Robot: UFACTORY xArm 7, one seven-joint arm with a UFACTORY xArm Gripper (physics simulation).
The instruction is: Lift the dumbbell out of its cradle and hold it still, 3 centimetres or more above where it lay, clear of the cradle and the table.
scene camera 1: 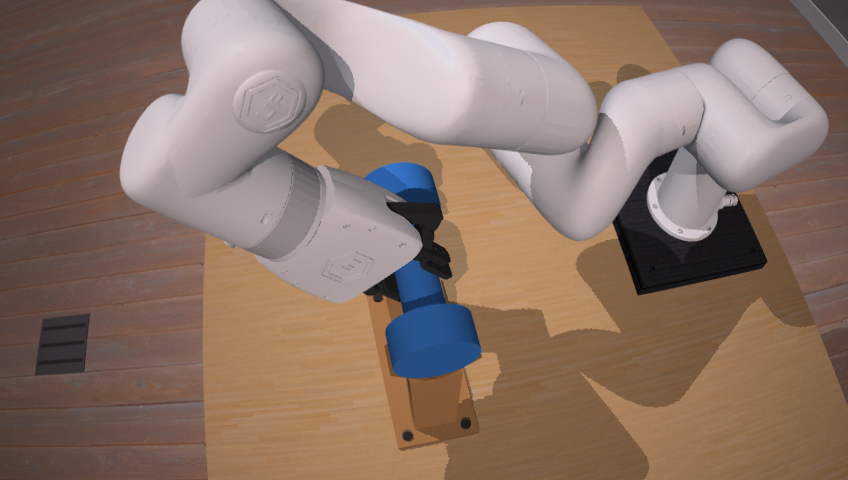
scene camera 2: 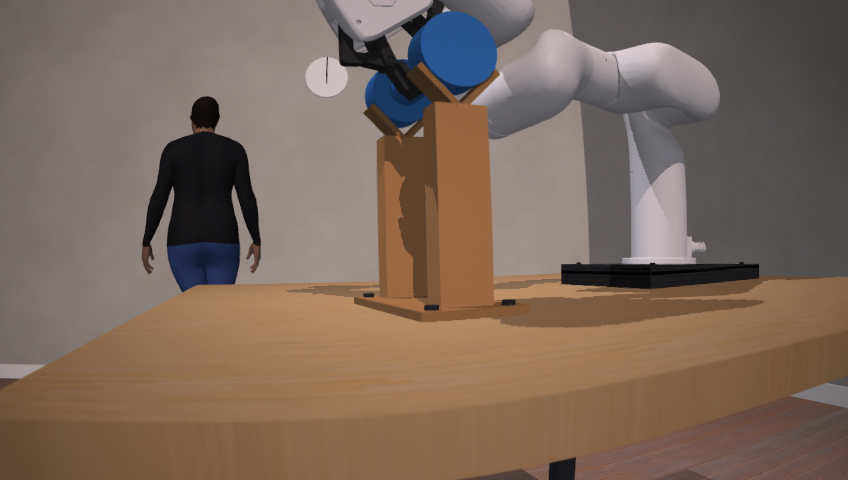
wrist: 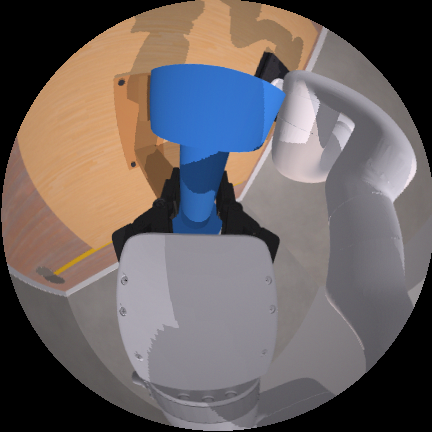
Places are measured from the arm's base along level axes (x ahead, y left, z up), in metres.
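Pixels of known places: gripper, fingertip midpoint: (scene camera 1: 425,277) (wrist: 199,178); arm's base, link origin: (scene camera 1: 681,207) (scene camera 2: 659,264).
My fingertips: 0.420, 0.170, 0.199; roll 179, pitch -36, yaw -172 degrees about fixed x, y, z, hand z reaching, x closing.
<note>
Ahead of a thing's pixels: the offset from my fingertips to its top centre, as dx, dy, dz. Level surfaces: height alone.
The blue dumbbell {+0.009, -0.004, +0.050} (scene camera 1: 433,342) (scene camera 2: 455,50) (wrist: 210,107) lies in the V-shaped rests of the brown wooden cradle {+0.009, -0.004, -0.005} (scene camera 1: 437,398) (scene camera 2: 461,208) (wrist: 126,120), which has two tall posts on a base plate. In scene camera 2 the near head touches its rest. My gripper (scene camera 1: 416,276) (wrist: 199,178) is shut on the dumbbell's handle between the two heads, with one black finger on each side. In scene camera 2 the near head hides part of the grip. In the wrist view the far parts of the handle and the second head are partly hidden by my gripper's body.
The cradle stands on the wooden table {dz -0.227} (scene camera 1: 297,368) (scene camera 2: 238,356) (wrist: 65,140). The arm's black base plate (scene camera 1: 696,267) (scene camera 2: 702,274) is to the right. The arm's links reach across above the table. A person (scene camera 2: 204,196) stands behind the table in scene camera 2.
</note>
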